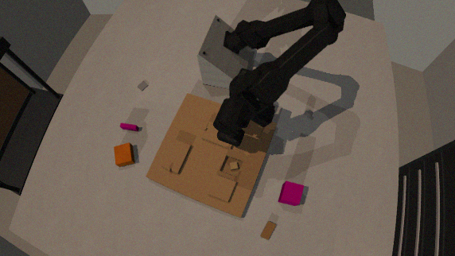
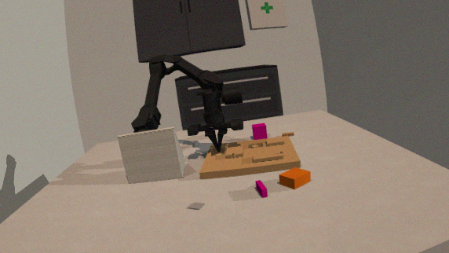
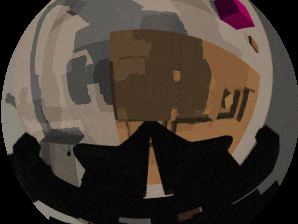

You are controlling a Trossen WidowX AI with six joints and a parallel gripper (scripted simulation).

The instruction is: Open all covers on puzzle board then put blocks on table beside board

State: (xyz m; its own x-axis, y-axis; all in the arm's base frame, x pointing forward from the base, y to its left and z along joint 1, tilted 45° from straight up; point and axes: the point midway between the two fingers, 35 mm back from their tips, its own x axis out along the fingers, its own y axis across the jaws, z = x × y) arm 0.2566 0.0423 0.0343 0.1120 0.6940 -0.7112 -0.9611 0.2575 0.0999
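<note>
Now: the tan puzzle board 9 cm ahead of my gripper tip and 7 cm to the right of it. Round my gripper tip: grey block (21 cm to the left, 7 cm behind, 1 cm below); magenta cube (19 cm ahead, 16 cm to the left); brown tile (30 cm ahead, 11 cm to the left, 2 cm below).
</note>
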